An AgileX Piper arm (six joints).
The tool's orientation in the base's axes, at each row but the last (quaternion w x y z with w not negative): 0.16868 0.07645 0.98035 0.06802; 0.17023 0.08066 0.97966 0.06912; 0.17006 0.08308 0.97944 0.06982; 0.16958 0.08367 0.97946 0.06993; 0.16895 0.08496 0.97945 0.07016; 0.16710 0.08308 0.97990 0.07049; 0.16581 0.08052 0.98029 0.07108; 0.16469 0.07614 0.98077 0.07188; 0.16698 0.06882 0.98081 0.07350; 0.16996 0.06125 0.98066 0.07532; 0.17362 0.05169 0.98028 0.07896; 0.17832 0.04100 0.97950 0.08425; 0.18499 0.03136 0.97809 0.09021
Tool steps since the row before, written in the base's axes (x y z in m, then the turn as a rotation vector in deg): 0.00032 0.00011 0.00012 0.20 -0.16 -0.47; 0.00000 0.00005 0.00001 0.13 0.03 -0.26; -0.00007 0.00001 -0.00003 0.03 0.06 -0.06; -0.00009 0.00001 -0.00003 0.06 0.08 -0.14; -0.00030 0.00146 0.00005 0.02 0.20 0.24; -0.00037 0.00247 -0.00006 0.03 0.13 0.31; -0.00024 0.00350 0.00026 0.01 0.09 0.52; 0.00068 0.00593 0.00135 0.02 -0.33 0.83; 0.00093 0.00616 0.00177 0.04 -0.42 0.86; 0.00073 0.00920 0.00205 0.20 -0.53 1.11; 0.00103 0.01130 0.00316 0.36 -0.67 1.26; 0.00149 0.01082 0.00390 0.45 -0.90 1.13; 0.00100 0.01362 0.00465 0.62 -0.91 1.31
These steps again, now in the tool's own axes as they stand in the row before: -0.00032 0.00017 0.00001 -0.06 -0.21 0.49; 0.00001 0.00005 0.00000 -0.03 0.00 0.29; 0.00008 0.00000 0.00000 0.00 0.05 0.07; 0.00010 -0.00001 0.00000 0.00 0.06 0.16; 0.00054 0.00139 0.00001 -0.06 0.24 -0.20; 0.00082 0.00235 0.00020 -0.10 0.18 -0.27; 0.00078 0.00343 0.00007 -0.16 0.18 -0.47; -0.00003 0.00611 -0.00035 -0.33 -0.18 -0.81; -0.00045 0.00643 -0.00059 -0.38 -0.26 -0.84; -0.00001 0.00944 -0.00049 -0.62 -0.31 -1.03; -0.00056 0.01172 -0.00102 -0.84 -0.41 -1.13; -0.00153 0.01141 -0.00144 -0.91 -0.66 -1.02; -0.00130 0.01427 -0.00164 -1.13 -0.63 -1.12
